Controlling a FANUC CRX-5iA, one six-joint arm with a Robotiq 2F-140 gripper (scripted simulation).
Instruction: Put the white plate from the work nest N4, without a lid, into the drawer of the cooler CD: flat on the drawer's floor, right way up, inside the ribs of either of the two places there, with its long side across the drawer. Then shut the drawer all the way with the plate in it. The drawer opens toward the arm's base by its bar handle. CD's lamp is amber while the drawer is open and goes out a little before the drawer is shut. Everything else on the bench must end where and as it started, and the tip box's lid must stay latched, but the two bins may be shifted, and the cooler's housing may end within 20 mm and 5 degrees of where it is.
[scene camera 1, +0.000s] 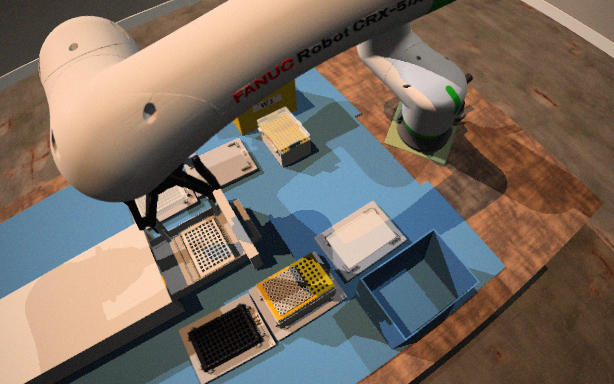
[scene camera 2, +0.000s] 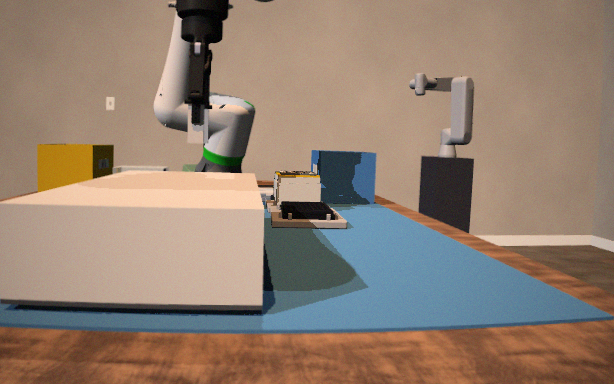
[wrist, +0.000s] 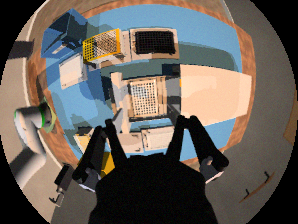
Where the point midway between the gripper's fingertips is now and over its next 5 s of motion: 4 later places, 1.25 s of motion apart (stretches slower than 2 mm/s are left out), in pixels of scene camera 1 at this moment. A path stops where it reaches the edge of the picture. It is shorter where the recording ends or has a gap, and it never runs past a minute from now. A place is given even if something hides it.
My gripper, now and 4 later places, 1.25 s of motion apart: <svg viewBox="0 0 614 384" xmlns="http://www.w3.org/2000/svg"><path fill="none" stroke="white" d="M191 223L219 210L261 197L264 206L266 215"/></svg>
